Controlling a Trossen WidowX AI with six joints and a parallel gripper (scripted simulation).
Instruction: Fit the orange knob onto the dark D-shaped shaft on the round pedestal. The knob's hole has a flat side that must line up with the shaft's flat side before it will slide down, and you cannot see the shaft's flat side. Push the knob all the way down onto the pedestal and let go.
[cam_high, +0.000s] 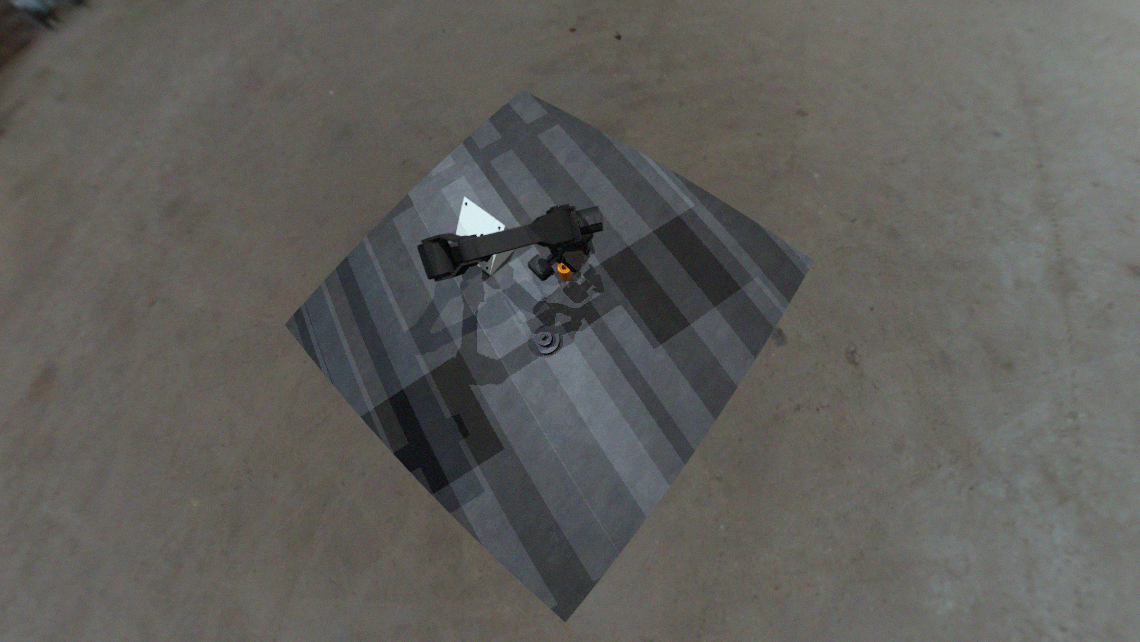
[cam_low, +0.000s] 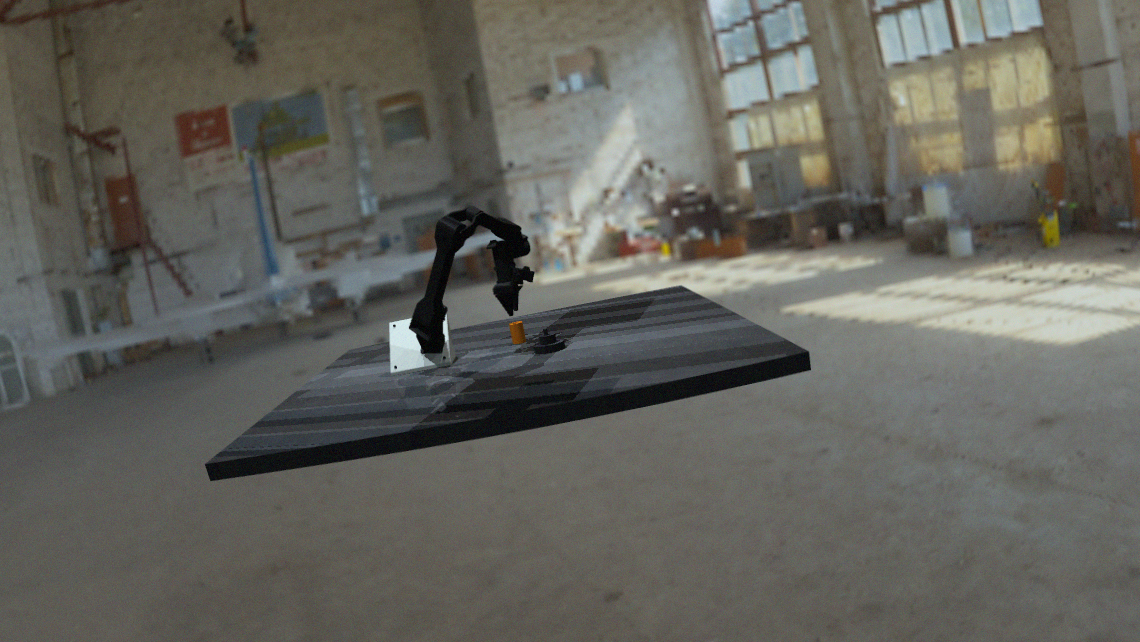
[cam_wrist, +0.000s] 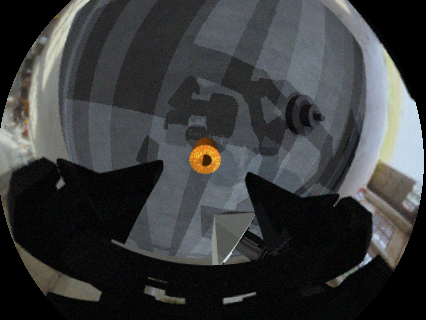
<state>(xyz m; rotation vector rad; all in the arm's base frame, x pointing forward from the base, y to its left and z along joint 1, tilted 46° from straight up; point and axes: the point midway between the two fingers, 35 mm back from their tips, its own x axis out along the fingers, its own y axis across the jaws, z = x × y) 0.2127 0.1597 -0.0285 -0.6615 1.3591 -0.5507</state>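
Now: gripper tip 60 mm above the orange knob. Also, from my gripper tip: dark round pedestal 110 mm ahead, 180 mm to the right, 60 mm below.
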